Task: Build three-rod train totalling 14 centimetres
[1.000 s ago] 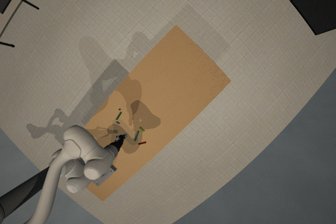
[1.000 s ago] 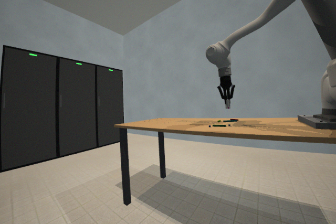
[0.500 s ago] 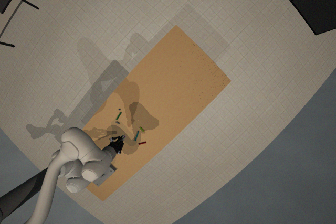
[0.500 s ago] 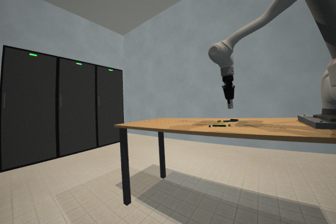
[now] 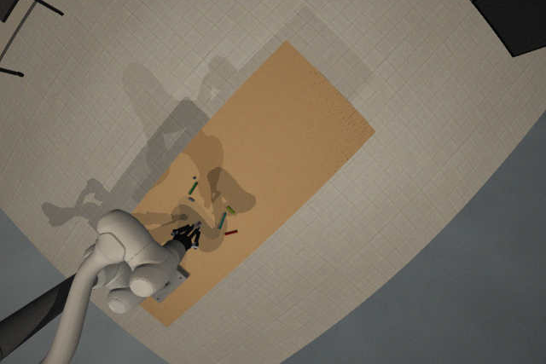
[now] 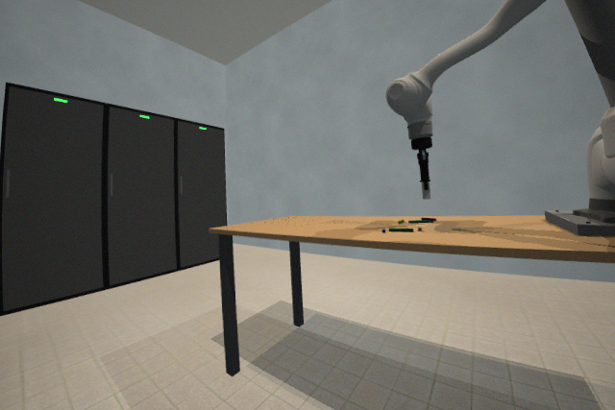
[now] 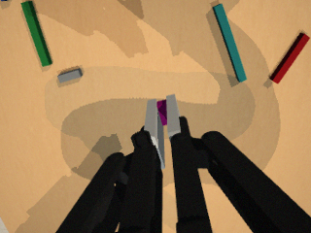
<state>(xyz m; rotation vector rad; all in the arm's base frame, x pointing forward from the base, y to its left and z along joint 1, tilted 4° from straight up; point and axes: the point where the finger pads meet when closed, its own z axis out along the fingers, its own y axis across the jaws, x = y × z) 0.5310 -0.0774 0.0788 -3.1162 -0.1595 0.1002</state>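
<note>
Right now the turquoise rod is 3 cm ahead of my hand, 9 cm to the right of it and 13 cm below it. From my hand the other things lie so: grey rod (2 cm ahead, 12 cm to the left, 13 cm below); then magenta rod (3 cm below); then lime rod (11 cm ahead, 9 cm to the right, 13 cm below).
</note>
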